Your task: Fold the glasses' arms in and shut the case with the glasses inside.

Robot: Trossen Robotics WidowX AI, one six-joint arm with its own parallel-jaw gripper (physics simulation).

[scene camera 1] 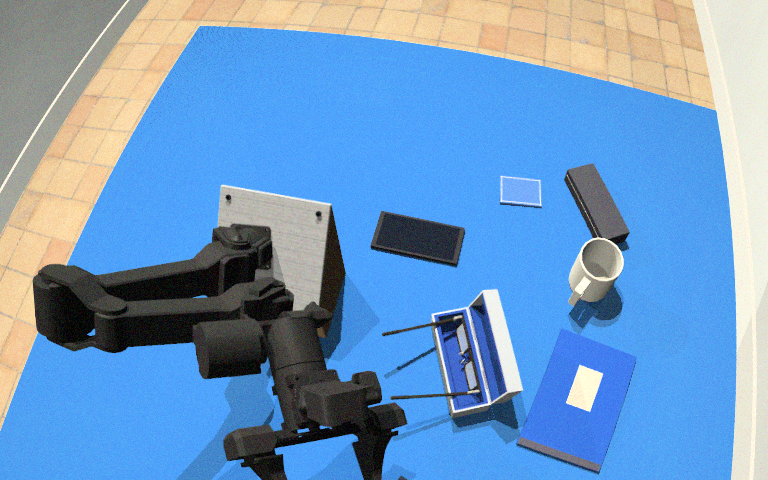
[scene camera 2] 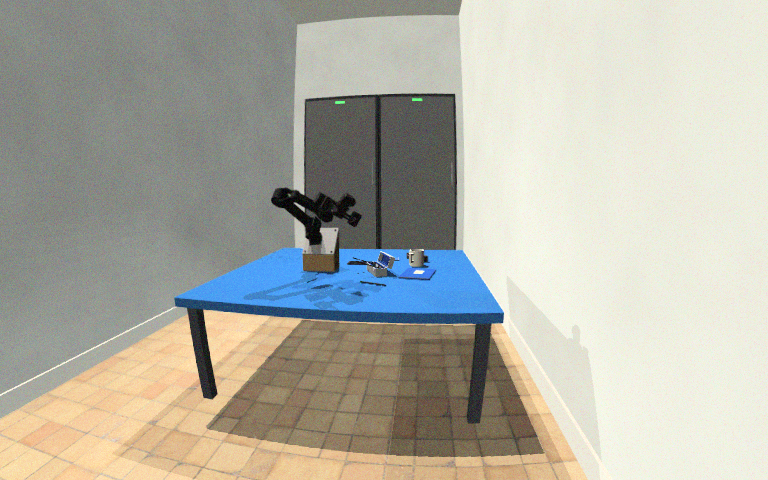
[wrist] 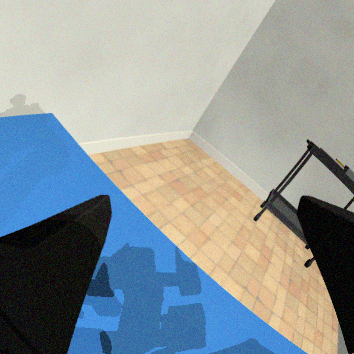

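Pixels of known places: gripper, fingertip midpoint: (scene camera 2: 346, 216) (wrist: 209, 205); arm's base at its link origin: (scene camera 1: 250, 246) (scene camera 2: 315, 239).
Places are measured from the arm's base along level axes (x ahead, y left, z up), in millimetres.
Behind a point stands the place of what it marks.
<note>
The white case (scene camera 1: 471, 412) @[x 356, y -162, z -143 mm] (scene camera 2: 377, 272) @[x 336, y -169, z -134 mm] with a blue lining stands open on the table, its lid (scene camera 1: 504, 345) @[x 386, y -74, z -65 mm] raised on the right side in scene camera 1. The glasses (scene camera 1: 471, 375) @[x 348, y -105, z -131 mm] sit in the case, with both arms unfolded. The upper arm (scene camera 1: 410, 328) and the lower arm (scene camera 1: 424, 395) stick out past the case's left wall, roughly parallel. My gripper (scene camera 1: 320, 469) (wrist: 209, 205) @[x 218, y -360, z 151 mm] is open and empty, in the air to the lower left of the case; its fingertips are cut off in scene camera 1. Neither case nor glasses show in the wrist view.
A phone-like slab (scene camera 1: 417, 237) @[x 229, y 133, z -148 mm], a pale blue card (scene camera 1: 521, 191) @[x 405, y 259, z -150 mm], a dark box (scene camera 1: 596, 202) @[x 547, y 239, z -121 mm], a mug (scene camera 1: 589, 277) @[x 519, y 60, z -75 mm] and a blue folder (scene camera 1: 611, 390) @[x 588, y -105, z -148 mm] surround the case. A dark stick (scene camera 2: 372, 283) @[x 321, y -314, z -151 mm] lies nearer the table's front edge. A cart (wrist: 287, 210) stands beyond the table.
</note>
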